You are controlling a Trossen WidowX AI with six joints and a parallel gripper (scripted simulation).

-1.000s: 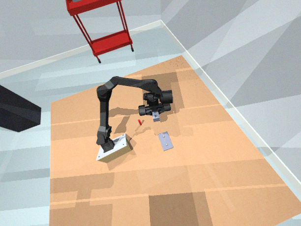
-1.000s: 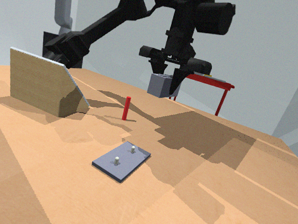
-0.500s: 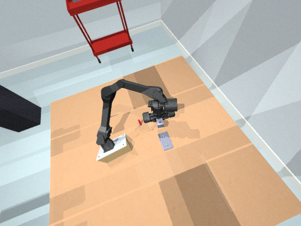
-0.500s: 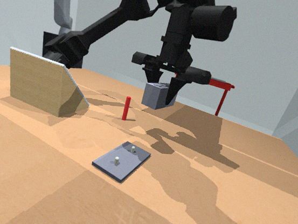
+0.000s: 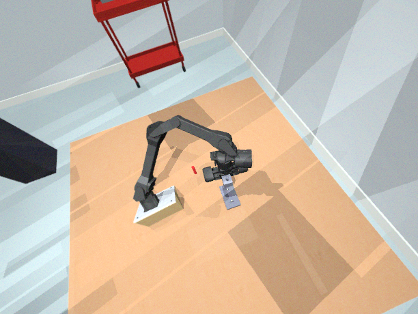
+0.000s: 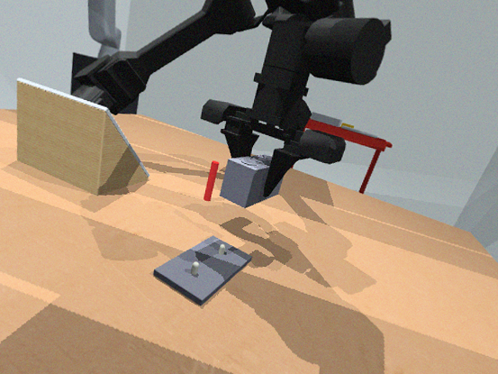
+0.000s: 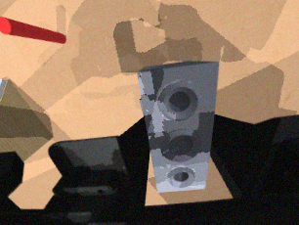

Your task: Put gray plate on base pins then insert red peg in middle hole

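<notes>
Now: the base 9 cm below my gripper tip, 6 cm to the right of it and 1 cm behind it. Round my gripper tip: red peg: 13 cm behind, 12 cm to the left, 6 cm below; gray plate: 3 cm above.
</notes>
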